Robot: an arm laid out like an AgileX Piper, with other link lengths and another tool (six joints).
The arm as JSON. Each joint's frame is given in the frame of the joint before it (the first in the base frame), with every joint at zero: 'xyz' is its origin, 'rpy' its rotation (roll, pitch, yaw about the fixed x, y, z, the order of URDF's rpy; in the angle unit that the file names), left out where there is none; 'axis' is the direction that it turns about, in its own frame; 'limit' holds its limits. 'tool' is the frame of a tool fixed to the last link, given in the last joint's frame.
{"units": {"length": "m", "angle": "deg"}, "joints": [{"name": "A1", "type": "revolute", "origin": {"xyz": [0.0, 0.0, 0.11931]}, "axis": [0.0, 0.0, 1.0], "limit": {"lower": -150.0, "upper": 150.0}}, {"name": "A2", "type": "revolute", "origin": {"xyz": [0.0, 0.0, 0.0]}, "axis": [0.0, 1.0, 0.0], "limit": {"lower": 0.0, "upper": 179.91}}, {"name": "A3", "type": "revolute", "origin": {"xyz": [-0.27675, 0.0, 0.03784]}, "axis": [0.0, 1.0, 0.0], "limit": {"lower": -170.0, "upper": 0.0}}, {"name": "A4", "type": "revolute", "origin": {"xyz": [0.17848, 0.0, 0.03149]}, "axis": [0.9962, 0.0, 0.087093], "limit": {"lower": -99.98, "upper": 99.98}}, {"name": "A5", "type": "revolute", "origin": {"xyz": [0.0, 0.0, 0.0]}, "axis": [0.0, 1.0, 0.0], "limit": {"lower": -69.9, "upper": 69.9}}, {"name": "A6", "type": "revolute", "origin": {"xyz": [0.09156, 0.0, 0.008]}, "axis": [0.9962, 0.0, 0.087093], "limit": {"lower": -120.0, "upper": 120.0}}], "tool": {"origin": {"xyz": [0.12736, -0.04, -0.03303], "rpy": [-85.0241, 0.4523, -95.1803]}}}
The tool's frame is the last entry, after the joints.
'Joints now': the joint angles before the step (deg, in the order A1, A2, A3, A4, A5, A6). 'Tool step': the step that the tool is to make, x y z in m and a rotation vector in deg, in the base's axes. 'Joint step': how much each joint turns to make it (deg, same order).
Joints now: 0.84, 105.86, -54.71, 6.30, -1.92, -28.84
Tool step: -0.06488, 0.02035, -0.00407, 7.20, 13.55, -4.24
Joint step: 1.41, -6.73, -0.22, 0.35, 20.31, 9.11
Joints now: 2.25, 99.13, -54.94, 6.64, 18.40, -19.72
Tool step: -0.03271, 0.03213, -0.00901, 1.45, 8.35, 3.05
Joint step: 5.75, -0.73, 0.00, -0.65, 8.79, 4.39
